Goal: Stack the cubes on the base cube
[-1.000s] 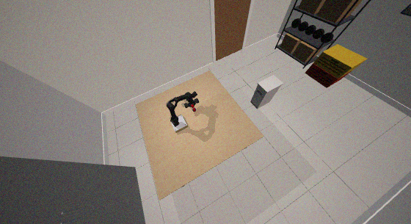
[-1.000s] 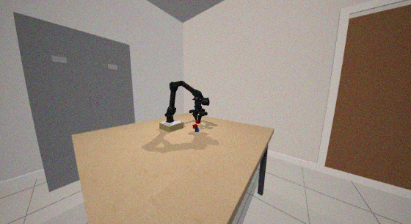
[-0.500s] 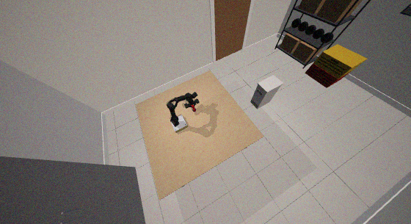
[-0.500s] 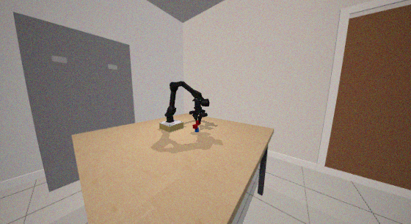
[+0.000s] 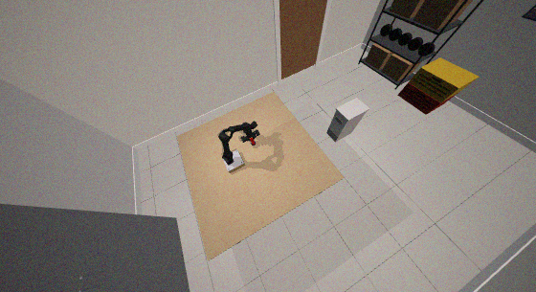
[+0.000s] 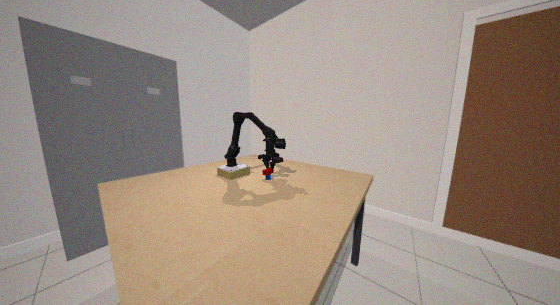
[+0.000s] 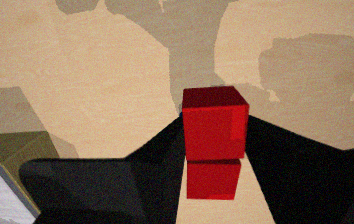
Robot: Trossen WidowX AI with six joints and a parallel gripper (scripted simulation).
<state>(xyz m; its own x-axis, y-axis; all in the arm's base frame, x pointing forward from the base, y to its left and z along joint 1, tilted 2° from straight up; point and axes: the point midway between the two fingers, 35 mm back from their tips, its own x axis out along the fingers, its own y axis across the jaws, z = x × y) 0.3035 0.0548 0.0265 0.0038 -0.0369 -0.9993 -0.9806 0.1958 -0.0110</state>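
Right now my gripper tip is right at the red cube. The rest, counted from my gripper tip: blue base cube (40 mm below, 20 mm to the right).
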